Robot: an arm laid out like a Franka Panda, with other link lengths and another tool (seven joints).
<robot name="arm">
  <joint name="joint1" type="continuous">
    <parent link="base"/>
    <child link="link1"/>
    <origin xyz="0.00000 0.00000 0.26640" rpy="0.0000 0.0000 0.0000"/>
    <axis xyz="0 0 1"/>
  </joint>
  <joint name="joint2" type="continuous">
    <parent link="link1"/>
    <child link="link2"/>
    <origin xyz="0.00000 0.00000 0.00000" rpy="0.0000 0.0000 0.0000"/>
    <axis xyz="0 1 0"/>
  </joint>
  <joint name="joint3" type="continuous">
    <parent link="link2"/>
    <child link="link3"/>
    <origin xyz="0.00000 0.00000 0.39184" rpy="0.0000 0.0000 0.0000"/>
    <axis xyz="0 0 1"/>
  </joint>
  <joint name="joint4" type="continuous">
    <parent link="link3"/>
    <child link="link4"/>
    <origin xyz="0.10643 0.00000 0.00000" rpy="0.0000 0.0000 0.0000"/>
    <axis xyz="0 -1 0"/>
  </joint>
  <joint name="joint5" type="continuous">
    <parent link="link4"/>
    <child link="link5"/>
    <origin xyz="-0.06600 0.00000 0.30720" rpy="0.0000 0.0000 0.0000"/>
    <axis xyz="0 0 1"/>
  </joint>
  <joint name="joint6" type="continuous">
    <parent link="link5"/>
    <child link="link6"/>
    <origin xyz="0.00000 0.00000 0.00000" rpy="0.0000 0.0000 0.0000"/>
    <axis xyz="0 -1 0"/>
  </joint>
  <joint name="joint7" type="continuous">
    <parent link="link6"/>
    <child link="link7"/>
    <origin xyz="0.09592 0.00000 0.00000" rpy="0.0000 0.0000 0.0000"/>
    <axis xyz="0 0 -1"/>
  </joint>
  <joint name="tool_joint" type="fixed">
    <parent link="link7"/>
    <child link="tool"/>
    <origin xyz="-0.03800 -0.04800 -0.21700" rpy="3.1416 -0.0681 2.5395"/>
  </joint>
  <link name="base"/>
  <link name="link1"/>
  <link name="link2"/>
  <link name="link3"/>
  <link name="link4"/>
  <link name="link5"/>
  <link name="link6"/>
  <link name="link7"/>
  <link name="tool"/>
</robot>
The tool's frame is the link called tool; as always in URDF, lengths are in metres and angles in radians. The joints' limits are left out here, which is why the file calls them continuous.
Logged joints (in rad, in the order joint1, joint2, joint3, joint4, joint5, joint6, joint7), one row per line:
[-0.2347 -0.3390 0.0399 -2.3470 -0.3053 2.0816 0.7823]
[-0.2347 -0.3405 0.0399 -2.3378 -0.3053 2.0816 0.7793]
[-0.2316 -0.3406 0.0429 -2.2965 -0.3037 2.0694 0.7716]
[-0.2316 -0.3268 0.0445 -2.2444 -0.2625 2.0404 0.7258]
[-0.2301 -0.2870 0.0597 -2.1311 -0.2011 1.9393 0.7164]
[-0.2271 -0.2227 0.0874 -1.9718 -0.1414 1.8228 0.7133]
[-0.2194 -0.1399 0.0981 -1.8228 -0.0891 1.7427 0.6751]
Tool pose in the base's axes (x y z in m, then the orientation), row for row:
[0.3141 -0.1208 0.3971 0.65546 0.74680 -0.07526 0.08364]
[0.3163 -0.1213 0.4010 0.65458 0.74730 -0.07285 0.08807]
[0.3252 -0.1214 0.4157 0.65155 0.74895 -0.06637 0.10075]
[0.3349 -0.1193 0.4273 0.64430 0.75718 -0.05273 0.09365]
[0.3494 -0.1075 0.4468 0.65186 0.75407 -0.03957 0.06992]
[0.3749 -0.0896 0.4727 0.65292 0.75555 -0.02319 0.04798]
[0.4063 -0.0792 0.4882 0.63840 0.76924 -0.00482 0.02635]
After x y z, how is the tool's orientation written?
As a quaternion, x y z w.
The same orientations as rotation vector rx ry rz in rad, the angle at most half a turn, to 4 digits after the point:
[1.9563 2.2289 -0.2246]
[1.9486 2.2246 -0.2169]
[1.9252 2.2130 -0.1961]
[1.9117 2.2466 -0.1565]
[1.9615 2.2690 -0.1191]
[1.9908 2.3038 -0.0707]
[1.9726 2.3769 -0.0149]

